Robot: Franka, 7 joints.
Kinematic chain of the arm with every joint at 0, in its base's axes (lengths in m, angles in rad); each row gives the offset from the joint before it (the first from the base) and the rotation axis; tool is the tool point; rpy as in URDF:
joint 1: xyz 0 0 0.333 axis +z
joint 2: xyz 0 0 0 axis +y
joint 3: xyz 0 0 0.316 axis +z
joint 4: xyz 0.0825 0 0 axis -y
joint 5: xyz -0.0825 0 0.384 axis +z
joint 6: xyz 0 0 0 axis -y
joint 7: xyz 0.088 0 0 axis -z
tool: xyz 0 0 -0.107 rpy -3.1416 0 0
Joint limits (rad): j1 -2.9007..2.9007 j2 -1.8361..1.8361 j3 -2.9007..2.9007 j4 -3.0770..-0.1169 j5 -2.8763..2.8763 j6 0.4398..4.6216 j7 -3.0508..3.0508
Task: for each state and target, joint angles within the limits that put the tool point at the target. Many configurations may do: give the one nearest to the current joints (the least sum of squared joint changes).
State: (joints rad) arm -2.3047 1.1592 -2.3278 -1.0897 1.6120 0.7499 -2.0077
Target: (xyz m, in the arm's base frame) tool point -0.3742 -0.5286 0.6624
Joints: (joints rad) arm -1.7326 1.2243 -2.4082 -0.7866 1.7567 0.8369 -2.0077
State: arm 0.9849 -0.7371 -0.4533 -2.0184 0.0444 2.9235 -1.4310
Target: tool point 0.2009 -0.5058 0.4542
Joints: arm 0.3696 -0.8682 -1.3808 -2.3170 0.1502 2.9018 -1.4310
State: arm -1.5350 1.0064 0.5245 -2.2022 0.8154 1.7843 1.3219
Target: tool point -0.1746 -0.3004 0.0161
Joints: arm -2.0348 0.7543 -0.1633 -2.2838 0.7015 1.7912 1.3219
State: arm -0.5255 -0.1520 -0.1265 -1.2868 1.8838 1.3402 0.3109
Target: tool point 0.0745 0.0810 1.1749
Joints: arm -0.4726 -0.2841 0.2146 -0.6060 2.1384 2.0361 0.3109
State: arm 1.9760 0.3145 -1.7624 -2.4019 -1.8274 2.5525 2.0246
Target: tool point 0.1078 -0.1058 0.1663
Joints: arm 1.2542 0.6222 -1.6645 -3.0770 -2.4448 3.1233 2.0246
